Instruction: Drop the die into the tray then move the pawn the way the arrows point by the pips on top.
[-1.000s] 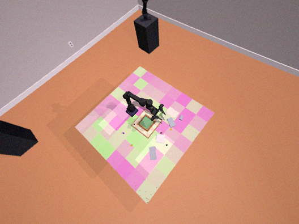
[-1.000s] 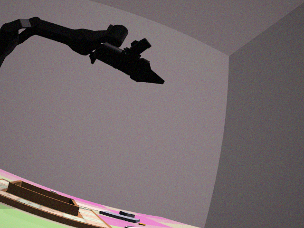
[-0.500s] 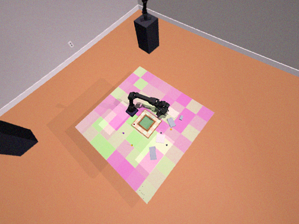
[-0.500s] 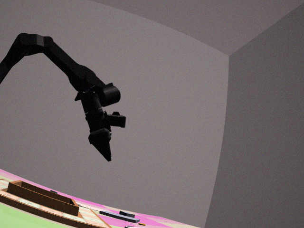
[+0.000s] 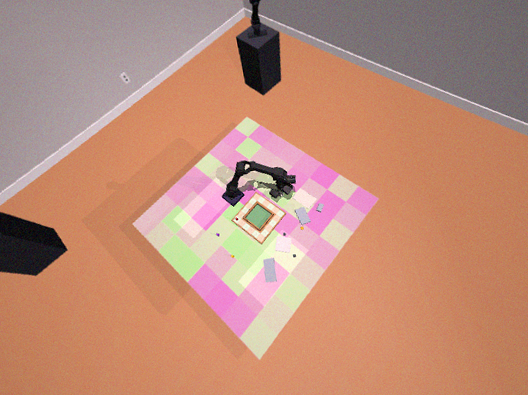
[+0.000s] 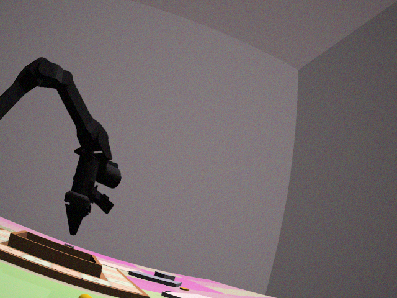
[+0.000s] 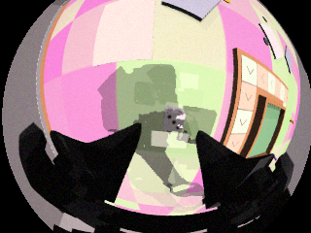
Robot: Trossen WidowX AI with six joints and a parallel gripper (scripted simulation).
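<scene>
My gripper tip is 4 cm above the white die and 1 cm to the left of it.
</scene>
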